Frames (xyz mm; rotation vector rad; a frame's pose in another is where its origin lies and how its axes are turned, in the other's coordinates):
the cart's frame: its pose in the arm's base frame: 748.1 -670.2 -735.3 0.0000 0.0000 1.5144
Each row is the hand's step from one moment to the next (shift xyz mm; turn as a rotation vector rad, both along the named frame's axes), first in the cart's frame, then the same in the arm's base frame.
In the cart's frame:
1: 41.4 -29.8 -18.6 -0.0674 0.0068 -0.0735
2: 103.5 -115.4 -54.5 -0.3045 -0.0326 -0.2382
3: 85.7 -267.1 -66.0 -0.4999 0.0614 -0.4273
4: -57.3 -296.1 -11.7 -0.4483 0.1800 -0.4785
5: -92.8 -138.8 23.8 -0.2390 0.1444 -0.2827
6: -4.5 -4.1 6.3 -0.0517 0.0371 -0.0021
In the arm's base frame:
1: 32.1 39.7 -18.6 -0.0106 -0.0669 -0.0735
2: 121.1 96.8 -54.5 0.0154 -0.3059 -0.2382
3: 271.5 70.5 -66.0 -0.0895 -0.4956 -0.4273
4: 292.4 -73.9 -11.7 -0.2050 -0.4374 -0.4785
5: 133.3 -100.5 23.8 -0.1576 -0.2305 -0.2827
6: 3.8 -4.7 6.3 -0.0400 -0.0495 -0.0021

